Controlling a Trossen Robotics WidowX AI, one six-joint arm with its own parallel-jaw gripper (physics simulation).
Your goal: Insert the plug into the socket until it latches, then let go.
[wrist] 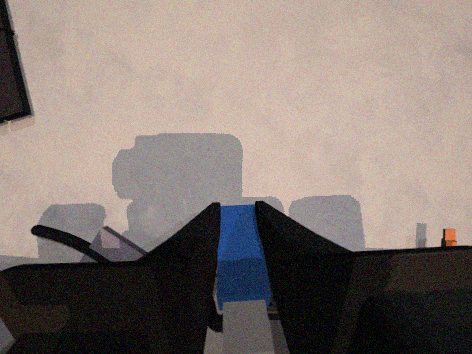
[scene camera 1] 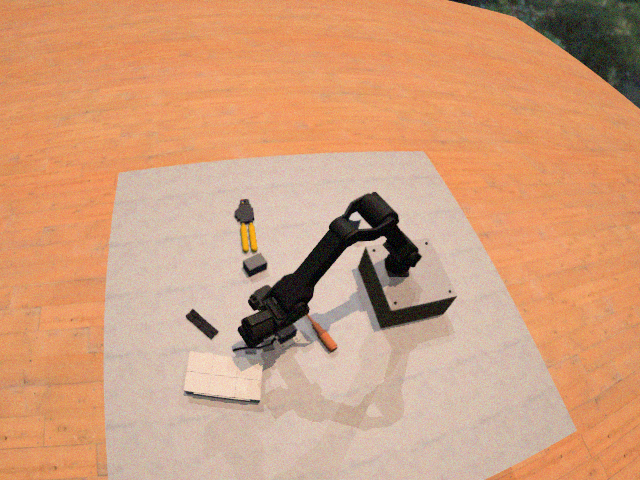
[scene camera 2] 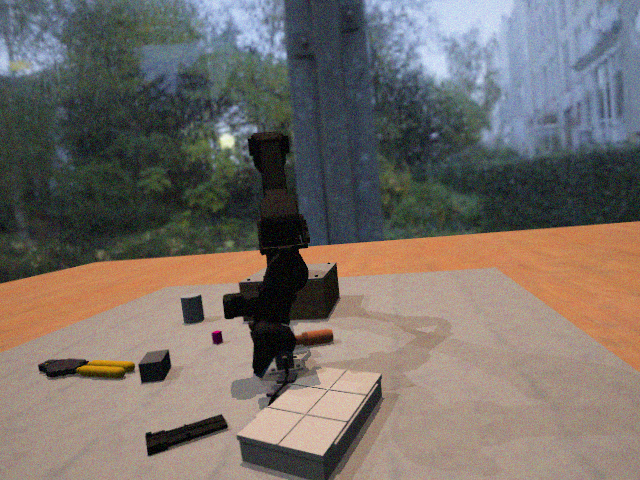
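Observation:
My gripper (scene camera 2: 256,371), (wrist: 237,209), carrying a blue plug, clear of everything else. Dark grey cube (scene camera 2: 155,365) on the table, out of frame in the wrist view. White tiled block (scene camera 2: 314,422), (scene camera 1: 239,379). Black bar (scene camera 2: 156,442), (wrist: 22,108).

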